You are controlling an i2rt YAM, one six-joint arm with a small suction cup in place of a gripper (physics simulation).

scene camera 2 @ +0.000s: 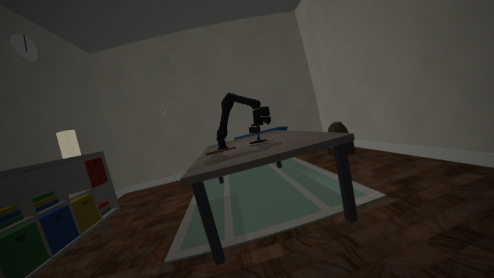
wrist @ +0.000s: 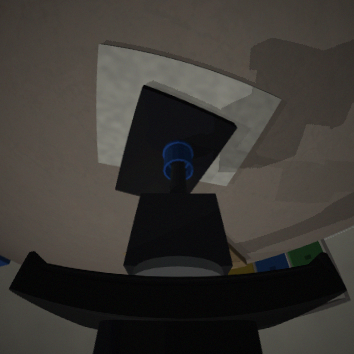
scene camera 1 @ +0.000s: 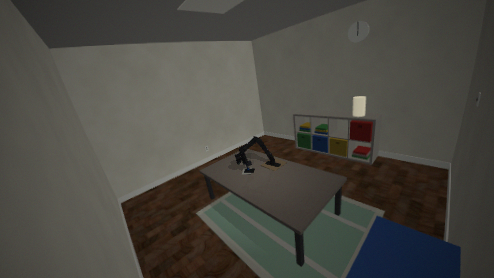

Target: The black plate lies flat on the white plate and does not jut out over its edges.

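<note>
A square white plate lies flat on the grey table. A smaller square black plate is over it, turned at an angle. In the wrist view its near corner reaches past the white plate's near edge. It casts an offset shadow on the white plate and seems to sit slightly above it. My suction cup is blue and presses on the middle of the black plate, holding it.
The arm's base stands on a thin wooden board at the table's far side. A shelf unit with coloured boxes and a white lamp stands by the wall. A striped green rug lies under the table.
</note>
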